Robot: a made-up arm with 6 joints.
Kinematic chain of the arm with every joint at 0, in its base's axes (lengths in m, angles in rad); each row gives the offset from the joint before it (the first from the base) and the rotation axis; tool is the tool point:
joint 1: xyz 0 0 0.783 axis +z
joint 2: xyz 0.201 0 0 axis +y
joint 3: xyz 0 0 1.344 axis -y
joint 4: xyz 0 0 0.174 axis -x
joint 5: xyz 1.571 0 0 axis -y
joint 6: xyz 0.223 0 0 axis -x
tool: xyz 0 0 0
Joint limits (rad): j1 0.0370..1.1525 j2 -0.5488..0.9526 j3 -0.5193..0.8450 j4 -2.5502..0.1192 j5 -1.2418..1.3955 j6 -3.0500..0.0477
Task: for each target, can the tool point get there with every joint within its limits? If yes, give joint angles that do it. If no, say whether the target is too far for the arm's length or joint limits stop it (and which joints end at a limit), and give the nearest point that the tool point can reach.
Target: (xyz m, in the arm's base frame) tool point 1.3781 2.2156 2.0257
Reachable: yes | joints 1.0685 0.5599 0.5906 -2.2834 0.9919 -2.4725
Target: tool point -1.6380 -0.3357 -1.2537
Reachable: no: joint limits stop it (at a limit: joint 1, joint 2, joint 3, joint 5) | nearest point 0.5000 1.3579 -0.0745 | short by 2.972 m
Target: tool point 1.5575 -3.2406 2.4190
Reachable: no: too far | nearest point 1.4437 -0.1663 2.4190 | short by 3.076 m
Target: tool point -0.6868 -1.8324 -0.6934
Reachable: no: joint limits stop it (at a limit: joint 1, joint 2, joint 3, joint 5) | nearest point 1.4566 -0.0769 -0.0403 | short by 2.847 m
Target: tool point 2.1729 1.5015 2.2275
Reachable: yes | joints 0.6695 0.5854 0.6557 -1.3936 0.8939 -0.7819
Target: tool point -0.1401 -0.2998 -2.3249
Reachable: no: joint limits stop it (at a limit: joint 1, joint 2, joint 3, joint 4) | nearest point 1.4896 0.0370 -0.1611 | short by 2.730 m
